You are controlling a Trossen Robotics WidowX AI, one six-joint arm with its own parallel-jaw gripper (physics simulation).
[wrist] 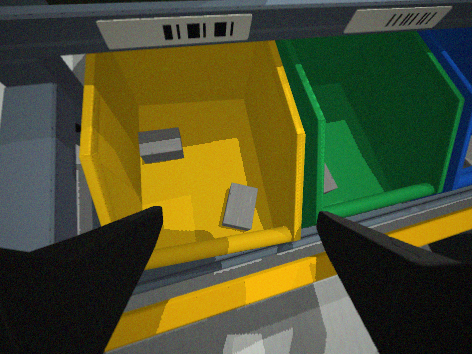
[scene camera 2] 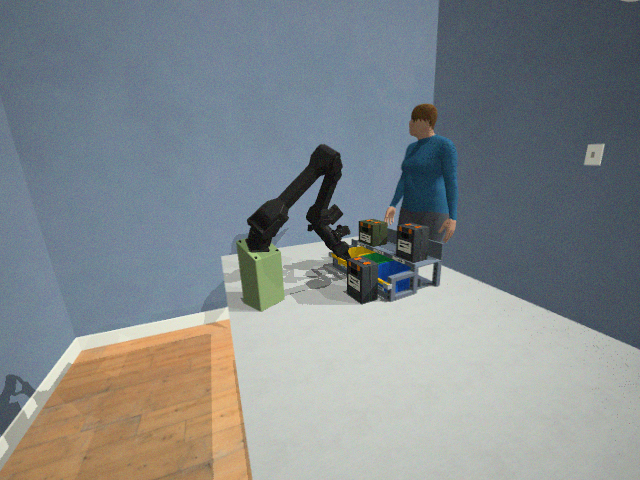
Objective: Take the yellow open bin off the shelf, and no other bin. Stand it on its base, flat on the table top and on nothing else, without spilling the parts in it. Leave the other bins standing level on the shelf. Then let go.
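Seen in the pictures: gripper, between the fingertips: [wrist: 241, 216]; arm's base, origin of its link: [scene camera 2: 257, 245].
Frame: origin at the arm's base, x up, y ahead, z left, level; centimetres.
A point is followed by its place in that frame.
The yellow bin [scene camera 2: 360, 251] {y 49.4, x -14.2, z 8.2 cm} [wrist: 200, 172] {y 43.9, x -19.0, z 4.5 cm} stands level in the lower shelf bay, at the left in the wrist view, beside the green bin [scene camera 2: 377, 257] {y 49.5, x -14.0, z -2.7 cm} [wrist: 380, 80] {y 46.4, x -15.3, z -11.8 cm}. One grey part [wrist: 161, 146] {y 46.1, x -17.5, z 6.8 cm} lies at its left wall and another grey part [wrist: 241, 206] {y 40.1, x -17.5, z 2.5 cm} near its front lip. The blue bin [scene camera 2: 395, 268] {y 48.6, x -15.1, z -13.7 cm} [wrist: 437, 42] {y 46.1, x -11.8, z -13.3 cm} is right of the green one. My gripper [scene camera 2: 346, 253] {y 39.1, x -14.3, z 3.4 cm} [wrist: 241, 216] {y 39.1, x -14.3, z 3.4 cm} is open and empty at the yellow bin's front. In the wrist view, its left finger overlaps the bin's front left and its right fingertip appears just right of the bin's right wall. Fingertip height is unclear.
The grey shelf [scene camera 2: 427, 262] {y 51.4, x -9.7, z -25.6 cm} [wrist: 300, 25] {y 46.2, x -9.6, z -1.3 cm} has a label beam above the bins and a yellow-striped front rail. A green-black case [scene camera 2: 372, 232] {y 48.5, x -3.5, z -0.4 cm} and a dark case [scene camera 2: 412, 242] {y 46.7, x -2.3, z -22.5 cm} stand on top. Another dark case [scene camera 2: 362, 280] {y 26.2, x -11.5, z -20.9 cm} stands on the table [scene camera 2: 413, 372] {y 16.1, x -19.9, z -50.4 cm} before the shelf. A person [scene camera 2: 429, 170] stands behind.
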